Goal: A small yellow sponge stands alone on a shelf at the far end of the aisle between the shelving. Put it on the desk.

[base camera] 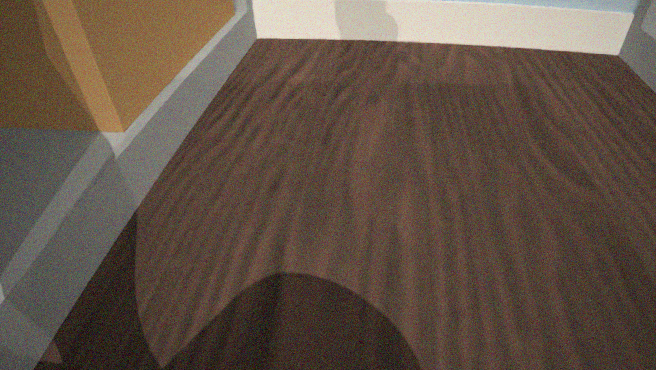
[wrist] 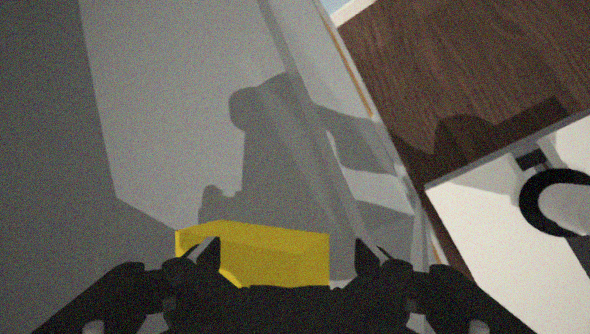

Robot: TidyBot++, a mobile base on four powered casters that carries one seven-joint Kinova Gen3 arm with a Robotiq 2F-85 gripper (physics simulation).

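Note:
The yellow sponge stands on the grey shelf at the bottom middle of the wrist view. My gripper is open, with nothing held between its fingers. The left fingertip in the view overlaps the sponge's left part, and the sponge's left end shows beyond that finger. A narrow gap shows between the sponge's right end and the right fingertip. The gripper's black body hides the sponge's lower edge. The base camera does not show the sponge or the gripper. The desk does not show in either view.
Grey shelving with an orange-brown panel runs along the left in the base camera. A white baseboard crosses the far end of the dark wood floor. My white base top sits beside the shelf edge.

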